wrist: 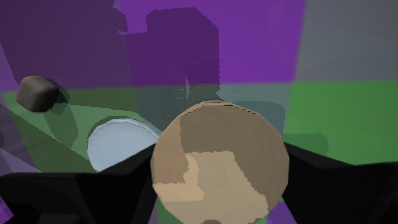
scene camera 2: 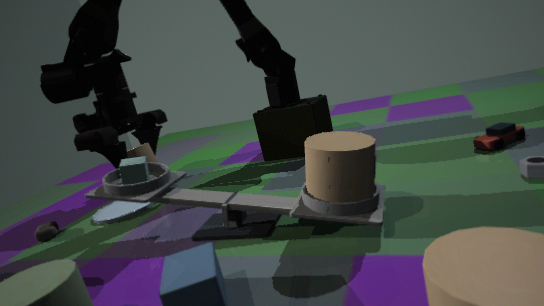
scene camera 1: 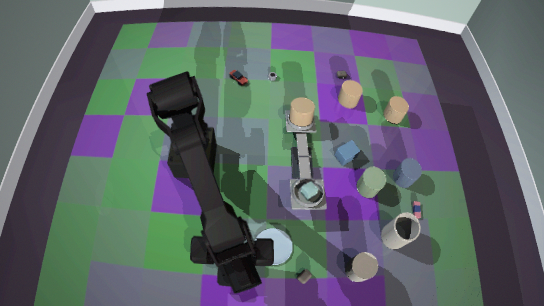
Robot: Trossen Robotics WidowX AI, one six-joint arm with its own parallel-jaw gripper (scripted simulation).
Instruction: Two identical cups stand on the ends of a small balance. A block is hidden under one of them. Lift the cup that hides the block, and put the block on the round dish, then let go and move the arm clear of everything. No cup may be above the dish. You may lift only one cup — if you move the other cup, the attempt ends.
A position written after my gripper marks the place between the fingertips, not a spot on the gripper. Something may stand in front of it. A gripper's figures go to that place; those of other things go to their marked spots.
Scene:
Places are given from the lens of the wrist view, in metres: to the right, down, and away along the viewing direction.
my gripper (wrist: 212, 140): 0.01, 0.02, 0.11
tan cup (wrist: 215, 155): 0.01, 0.02, 0.06
small brown lump (wrist: 38, 95): -0.15, -0.02, 0.12
pale blue round dish (wrist: 118, 139): -0.09, 0.03, 0.14
The marked spots on the tan cup and the small brown lump are 0.18 m apart.

